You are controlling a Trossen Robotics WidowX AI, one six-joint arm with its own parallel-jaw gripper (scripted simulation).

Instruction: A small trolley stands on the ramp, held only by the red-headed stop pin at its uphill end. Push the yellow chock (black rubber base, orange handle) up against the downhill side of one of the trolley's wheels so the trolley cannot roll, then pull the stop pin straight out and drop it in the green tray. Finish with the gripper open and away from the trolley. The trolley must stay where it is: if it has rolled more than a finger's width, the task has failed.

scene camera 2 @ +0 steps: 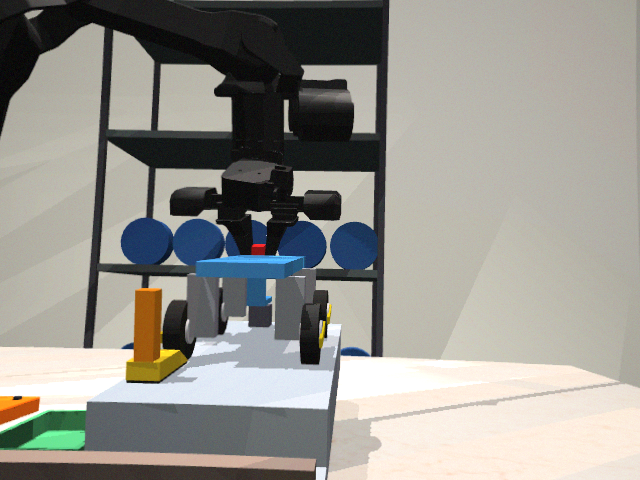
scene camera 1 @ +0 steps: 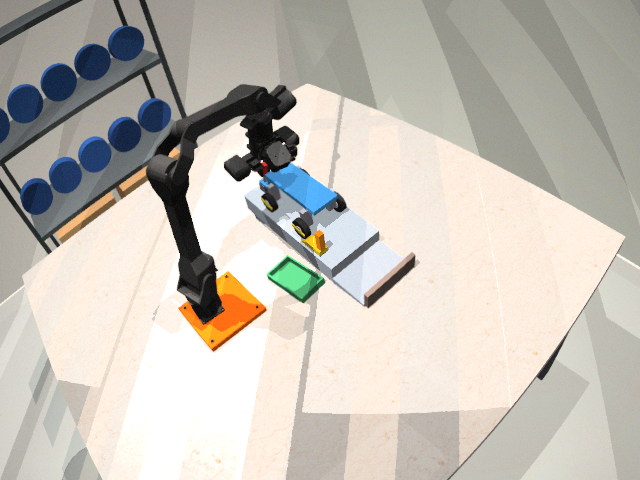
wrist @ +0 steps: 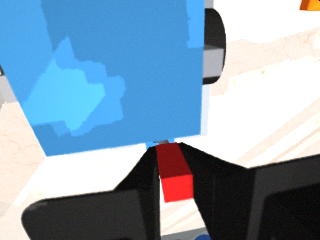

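Observation:
Scene camera 1 shows my gripper (scene camera 1: 264, 174), a trolley (scene camera 1: 294, 181), a brown stop bar (scene camera 1: 381, 287) and a green tray (scene camera 1: 291, 276). In scene camera 2: the trolley (scene camera 2: 302, 313) and a yellow chock (scene camera 2: 152, 365). In the wrist view: a stop pin (wrist: 176, 178), the trolley (wrist: 85, 82) and my gripper (wrist: 166, 150); the yellow chock is out of frame in the wrist view.

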